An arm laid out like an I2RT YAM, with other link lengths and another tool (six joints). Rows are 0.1 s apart.
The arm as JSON. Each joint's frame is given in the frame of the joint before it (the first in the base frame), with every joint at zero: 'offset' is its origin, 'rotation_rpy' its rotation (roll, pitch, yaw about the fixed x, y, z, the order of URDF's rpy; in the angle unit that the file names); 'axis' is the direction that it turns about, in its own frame. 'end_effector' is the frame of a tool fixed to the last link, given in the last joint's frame.
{
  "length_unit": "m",
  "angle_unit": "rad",
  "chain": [
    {
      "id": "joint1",
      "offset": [
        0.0,
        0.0,
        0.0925
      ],
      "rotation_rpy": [
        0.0,
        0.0,
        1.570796
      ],
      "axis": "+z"
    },
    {
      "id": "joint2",
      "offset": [
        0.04,
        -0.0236,
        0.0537
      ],
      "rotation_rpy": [
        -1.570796,
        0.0,
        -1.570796
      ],
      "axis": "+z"
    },
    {
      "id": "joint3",
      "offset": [
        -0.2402,
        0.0,
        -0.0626
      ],
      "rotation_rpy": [
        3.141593,
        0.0,
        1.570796
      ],
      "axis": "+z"
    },
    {
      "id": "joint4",
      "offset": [
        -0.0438,
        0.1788,
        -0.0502
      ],
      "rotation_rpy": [
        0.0,
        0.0,
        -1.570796
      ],
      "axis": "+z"
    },
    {
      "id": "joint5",
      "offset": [
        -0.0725,
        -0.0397,
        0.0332
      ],
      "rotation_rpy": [
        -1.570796,
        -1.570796,
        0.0
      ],
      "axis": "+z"
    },
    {
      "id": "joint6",
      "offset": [
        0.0,
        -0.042,
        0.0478
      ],
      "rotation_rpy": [
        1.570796,
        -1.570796,
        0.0
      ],
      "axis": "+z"
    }
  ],
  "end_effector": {
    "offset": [
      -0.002,
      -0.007,
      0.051
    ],
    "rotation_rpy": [
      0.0,
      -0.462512,
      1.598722
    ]
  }
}
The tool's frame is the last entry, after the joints.
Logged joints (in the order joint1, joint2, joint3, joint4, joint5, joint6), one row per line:
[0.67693, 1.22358, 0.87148, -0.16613, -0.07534, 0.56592]
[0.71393, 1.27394, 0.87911, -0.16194, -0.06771, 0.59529]
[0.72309, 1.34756, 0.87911, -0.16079, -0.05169, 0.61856]
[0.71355, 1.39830, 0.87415, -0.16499, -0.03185, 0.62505]
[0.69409, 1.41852, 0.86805, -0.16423, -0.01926, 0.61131]
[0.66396, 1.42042, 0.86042, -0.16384, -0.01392, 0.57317]
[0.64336, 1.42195, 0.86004, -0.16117, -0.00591, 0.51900]
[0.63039, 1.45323, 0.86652, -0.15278, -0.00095, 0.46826]
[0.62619, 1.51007, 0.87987, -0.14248, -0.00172, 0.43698]
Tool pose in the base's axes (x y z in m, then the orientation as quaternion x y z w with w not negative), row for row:
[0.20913, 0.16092, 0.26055, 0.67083, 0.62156, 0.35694, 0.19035]
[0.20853, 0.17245, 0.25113, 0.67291, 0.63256, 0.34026, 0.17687]
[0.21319, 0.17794, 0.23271, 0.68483, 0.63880, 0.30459, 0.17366]
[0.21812, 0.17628, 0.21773, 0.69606, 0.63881, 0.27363, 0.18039]
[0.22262, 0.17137, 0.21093, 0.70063, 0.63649, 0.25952, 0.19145]
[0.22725, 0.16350, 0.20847, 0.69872, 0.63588, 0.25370, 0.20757]
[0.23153, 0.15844, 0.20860, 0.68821, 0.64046, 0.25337, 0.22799]
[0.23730, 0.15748, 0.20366, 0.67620, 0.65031, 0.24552, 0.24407]
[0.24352, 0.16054, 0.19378, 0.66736, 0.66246, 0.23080, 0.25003]
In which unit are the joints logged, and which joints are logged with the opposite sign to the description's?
The joints are logged in radians. Opposite sign: none.
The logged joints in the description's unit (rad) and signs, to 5 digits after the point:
[0.67693, 1.22358, 0.87148, -0.16613, -0.07534, 0.56592]
[0.71393, 1.27394, 0.87911, -0.16194, -0.06771, 0.59529]
[0.72309, 1.34756, 0.87911, -0.16079, -0.05169, 0.61856]
[0.71355, 1.39830, 0.87415, -0.16499, -0.03185, 0.62505]
[0.69409, 1.41852, 0.86805, -0.16423, -0.01926, 0.61131]
[0.66396, 1.42042, 0.86042, -0.16384, -0.01392, 0.57317]
[0.64336, 1.42195, 0.86004, -0.16117, -0.00591, 0.51900]
[0.63039, 1.45323, 0.86652, -0.15278, -0.00095, 0.46826]
[0.62619, 1.51007, 0.87987, -0.14248, -0.00172, 0.43698]

